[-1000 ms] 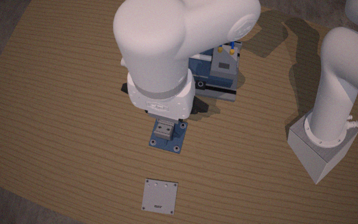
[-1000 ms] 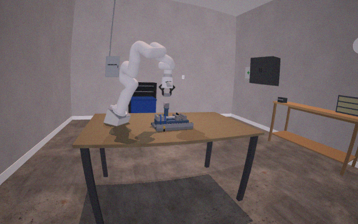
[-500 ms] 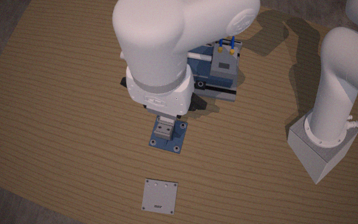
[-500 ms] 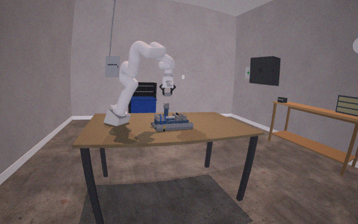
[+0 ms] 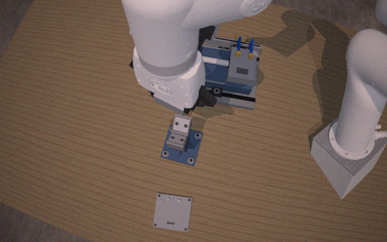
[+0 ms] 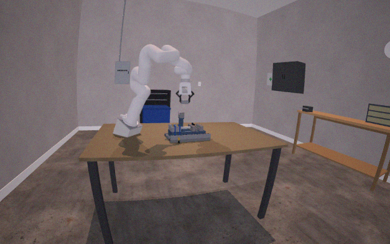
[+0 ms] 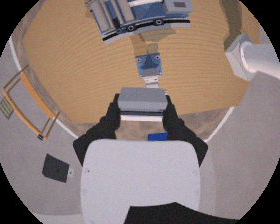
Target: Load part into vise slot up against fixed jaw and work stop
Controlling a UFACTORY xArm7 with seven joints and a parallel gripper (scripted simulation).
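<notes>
The fixed jaw lies 190 mm to the right of my hand, 180 mm below it and 30 mm ahead of it. From my hand the other things lie so: part: right at my hand; then work stop post: 200 mm below, 120 mm to the right, 10 mm ahead; then work stop: 170 mm below, 140 mm to the right.
</notes>
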